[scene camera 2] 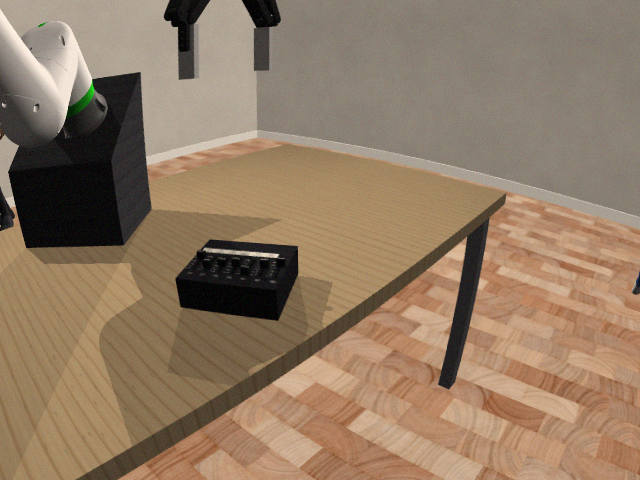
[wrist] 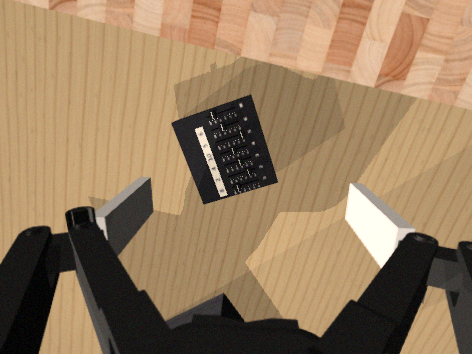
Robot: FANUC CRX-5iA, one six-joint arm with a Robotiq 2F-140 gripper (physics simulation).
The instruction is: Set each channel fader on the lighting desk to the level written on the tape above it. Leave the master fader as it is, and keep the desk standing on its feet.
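Places are measured from the arm's base along level axes (x down, y ahead, z right), in centimetres.
Where they show: gripper, fingertip midpoint: [scene camera 2: 229,73] [wrist: 248,197]; arm's base, link origin: [scene camera 2: 79,118].
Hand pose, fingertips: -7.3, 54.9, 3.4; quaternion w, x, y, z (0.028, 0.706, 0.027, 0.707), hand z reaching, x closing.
Note:
Each offset is from my fingertips to the top centre of the thing, as dx, dy, dz. "spot": to the spot under its first point. Level surfaces: height alone.
The black lighting desk {+28.0, -3.8, -3.9} [scene camera 2: 230,299] [wrist: 187,145] stands upright on the table. A white tape strip {spot: +29.3, -5.4, -6.1} [scene camera 2: 240,253] [wrist: 211,162] on its top reads 6, 5, 10, 4, 2, 8 from top to bottom in the wrist view. Several faders stand at differing heights; the top one {spot: +28.1, +2.5, -6.3} [wrist: 213,116] in the wrist view has no tape number beside it. The cap beside 2 {+28.0, -6.5, +0.5} [wrist: 249,173] sits farthest from the tape, the cap beside 6 {+28.0, +0.8, -4.8} [wrist: 222,128] nearer it. Scale marks are too small to read. My gripper [scene camera 2: 224,60] [wrist: 248,197] is wide open and empty, high above the table, apart from the desk.
The wooden table {dx +34.9} [scene camera 2: 361,206] [wrist: 100,100] has its edge beyond the desk in the wrist view. The arm's black pedestal [scene camera 2: 67,206] [wrist: 200,314] stands behind the desk in the scene view. Shadows fall around the desk. A dark shape [scene camera 2: 5,214] shows at the scene view's left edge.

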